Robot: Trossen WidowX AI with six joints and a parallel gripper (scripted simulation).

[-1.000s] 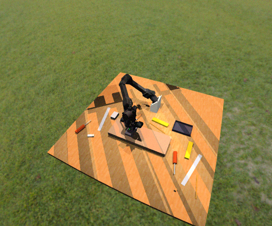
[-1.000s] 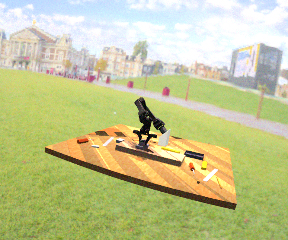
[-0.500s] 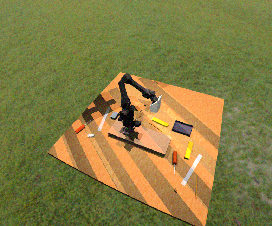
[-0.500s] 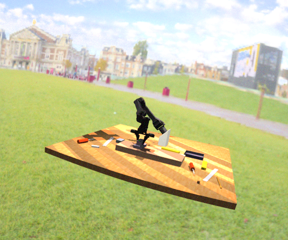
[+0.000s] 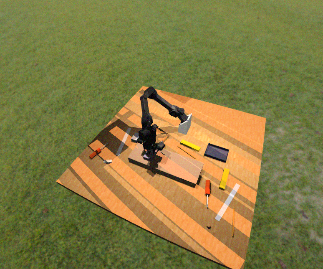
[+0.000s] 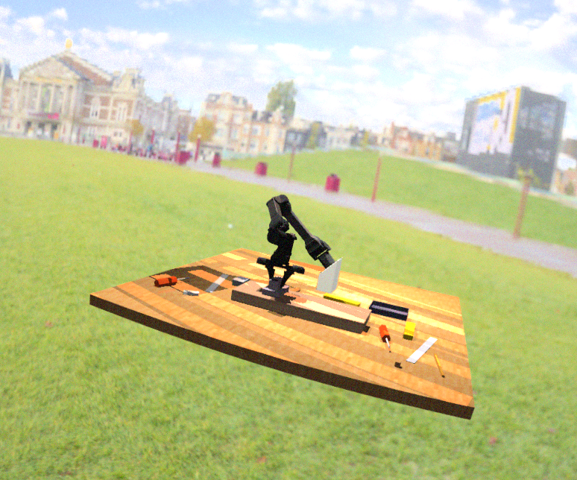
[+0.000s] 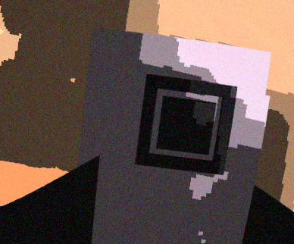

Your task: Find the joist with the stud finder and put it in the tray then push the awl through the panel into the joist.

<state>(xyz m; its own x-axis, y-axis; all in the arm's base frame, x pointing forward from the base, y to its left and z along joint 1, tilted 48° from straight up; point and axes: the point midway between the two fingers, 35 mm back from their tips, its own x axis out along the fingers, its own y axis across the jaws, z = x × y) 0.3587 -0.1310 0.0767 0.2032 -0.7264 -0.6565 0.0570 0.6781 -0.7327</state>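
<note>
Now: gripper tip 450 mm to the right of the dark tray, 210 mm past it and 50 mm above it. Round my gripper tip: stud finder 20 mm above, 10 mm ahead; then awl 180 mm behind, 60 mm below, 20 mm to the left; then grey block 190 mm to the right, 140 mm behind, 50 mm below.
</note>
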